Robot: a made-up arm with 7 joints.
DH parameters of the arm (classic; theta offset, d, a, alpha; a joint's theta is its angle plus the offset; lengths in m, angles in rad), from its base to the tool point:
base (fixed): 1.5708 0.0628 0 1.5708
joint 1: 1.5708 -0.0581 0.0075 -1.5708
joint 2: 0 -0.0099 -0.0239 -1.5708
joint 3: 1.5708 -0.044 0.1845 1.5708
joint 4: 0 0.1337 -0.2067 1.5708
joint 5: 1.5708 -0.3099 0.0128 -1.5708
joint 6: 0 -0.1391 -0.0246 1.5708
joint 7: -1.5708 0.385 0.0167 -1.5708
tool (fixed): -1.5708 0.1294 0 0
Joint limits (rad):
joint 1: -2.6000..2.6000
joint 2: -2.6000..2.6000
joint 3: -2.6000..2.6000
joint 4: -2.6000..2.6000
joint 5: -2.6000..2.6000
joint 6: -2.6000..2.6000
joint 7: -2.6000..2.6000
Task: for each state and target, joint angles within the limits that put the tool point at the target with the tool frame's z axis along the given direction. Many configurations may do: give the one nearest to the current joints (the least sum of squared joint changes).
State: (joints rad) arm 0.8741 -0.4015 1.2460 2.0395 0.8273 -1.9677 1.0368
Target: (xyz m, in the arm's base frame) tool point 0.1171 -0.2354 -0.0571 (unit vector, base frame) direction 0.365 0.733 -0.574
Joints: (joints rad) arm 1.1233 0.2711 0.8701 2.0998 0.7813 -2.0863 0.9912
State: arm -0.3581 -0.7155 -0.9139 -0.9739 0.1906 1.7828 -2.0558
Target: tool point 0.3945 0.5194 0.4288 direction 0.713 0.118 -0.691
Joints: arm -0.4179 -0.8676 -0.5166 -0.9987 -0.1345 2.1293 -1.7339
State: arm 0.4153 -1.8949 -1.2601 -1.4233 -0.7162 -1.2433 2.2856
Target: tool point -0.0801 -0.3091 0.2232 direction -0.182 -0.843 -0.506
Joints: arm 1.1625 -1.6262 -1.5118 -0.9832 -1.0121 -0.7463 1.7111
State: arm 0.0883 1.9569 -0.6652 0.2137 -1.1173 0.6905 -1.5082
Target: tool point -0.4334 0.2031 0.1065 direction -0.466 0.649 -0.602
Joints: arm -0.1702 1.1603 -0.5102 0.2150 -0.6206 0.8687 -0.9371
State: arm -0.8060 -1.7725 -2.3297 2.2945 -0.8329 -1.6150 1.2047
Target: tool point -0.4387 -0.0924 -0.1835 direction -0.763 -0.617 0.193
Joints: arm -1.3744 -2.2748 -1.5091 1.5750 -0.3127 -1.5577 1.8099
